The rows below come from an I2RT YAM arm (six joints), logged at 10 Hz.
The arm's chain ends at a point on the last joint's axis. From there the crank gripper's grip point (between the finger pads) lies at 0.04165 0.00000 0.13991 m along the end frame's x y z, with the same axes.
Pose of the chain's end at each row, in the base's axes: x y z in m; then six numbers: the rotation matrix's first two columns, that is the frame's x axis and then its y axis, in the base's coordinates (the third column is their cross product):
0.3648 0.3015 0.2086 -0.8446 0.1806 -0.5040 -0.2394 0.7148 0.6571
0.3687 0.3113 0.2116 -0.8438 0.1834 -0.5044 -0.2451 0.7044 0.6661
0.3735 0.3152 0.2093 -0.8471 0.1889 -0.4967 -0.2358 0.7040 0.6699
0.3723 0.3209 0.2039 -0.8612 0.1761 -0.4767 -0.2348 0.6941 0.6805
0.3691 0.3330 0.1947 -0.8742 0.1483 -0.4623 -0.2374 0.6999 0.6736
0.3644 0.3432 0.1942 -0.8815 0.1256 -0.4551 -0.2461 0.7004 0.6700
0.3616 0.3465 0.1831 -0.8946 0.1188 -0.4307 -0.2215 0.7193 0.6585
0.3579 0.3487 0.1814 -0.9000 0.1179 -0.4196 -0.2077 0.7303 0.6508
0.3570 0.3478 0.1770 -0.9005 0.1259 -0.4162 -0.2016 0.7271 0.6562
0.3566 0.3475 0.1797 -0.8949 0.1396 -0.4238 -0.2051 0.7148 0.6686
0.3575 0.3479 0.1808 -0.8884 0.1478 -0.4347 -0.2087 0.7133 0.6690
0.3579 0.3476 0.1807 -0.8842 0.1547 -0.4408 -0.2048 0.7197 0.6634
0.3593 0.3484 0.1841 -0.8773 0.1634 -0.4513 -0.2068 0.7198 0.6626
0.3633 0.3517 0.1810 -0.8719 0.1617 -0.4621 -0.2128 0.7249 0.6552
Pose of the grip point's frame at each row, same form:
0.3966 0.4036 0.1092 -0.8446 0.1806 -0.5040 -0.2394 0.7148 0.6571
0.4004 0.4149 0.1137 -0.8438 0.1834 -0.5044 -0.2451 0.7044 0.6661
0.4048 0.4188 0.1114 -0.8471 0.1889 -0.4967 -0.2358 0.7040 0.6699
0.3995 0.4259 0.1062 -0.8612 0.1761 -0.4767 -0.2348 0.6941 0.6805
0.3919 0.4369 0.0948 -0.8742 0.1483 -0.4623 -0.2374 0.6999 0.6736
0.3841 0.4467 0.0932 -0.8815 0.1256 -0.4551 -0.2461 0.7004 0.6700
0.3786 0.4472 0.0788 -0.8946 0.1188 -0.4307 -0.2215 0.7193 0.6585
0.3740 0.4478 0.0754 -0.9000 0.1179 -0.4196 -0.2077 0.7303 0.6508
0.3734 0.4475 0.0716 -0.9005 0.1259 -0.4162 -0.2016 0.7271 0.6562
0.3748 0.4492 0.0766 -0.8949 0.1396 -0.4238 -0.2051 0.7148 0.6686
0.3777 0.4499 0.0784 -0.8884 0.1478 -0.4347 -0.2087 0.7133 0.6690
0.3798 0.4487 0.0777 -0.8842 0.1547 -0.4408 -0.2048 0.7197 0.6634
0.3834 0.4496 0.0817 -0.8773 0.1634 -0.4513 -0.2068 0.7198 0.6626
0.3887 0.4521 0.0781 -0.8719 0.1617 -0.4621 -0.2128 0.7249 0.6552

